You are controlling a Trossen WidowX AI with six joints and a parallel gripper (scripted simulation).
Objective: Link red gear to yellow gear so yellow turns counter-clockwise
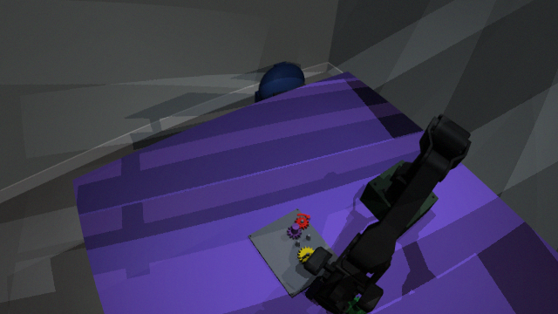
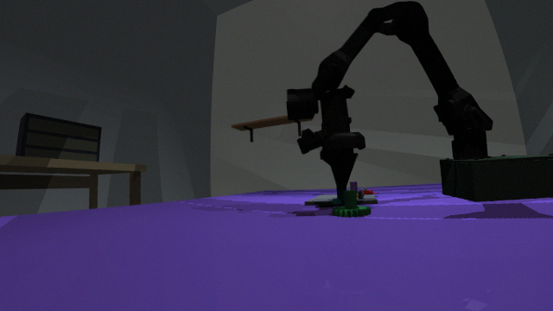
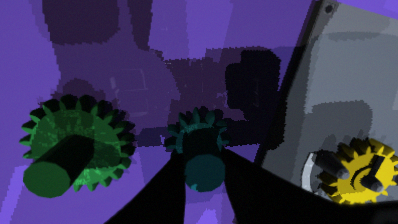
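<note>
Now: gripper tip 20 cm to the left of the dark purple gear, 2 cm short of it and 1 cm above it. The rest, counted from my gripper tip: green gear: 7 cm to the left, 4 cm behind, 2 cm below; then teal gear: 1 cm below; then white arrow: 9 cm to the right, 3 cm below.
</note>
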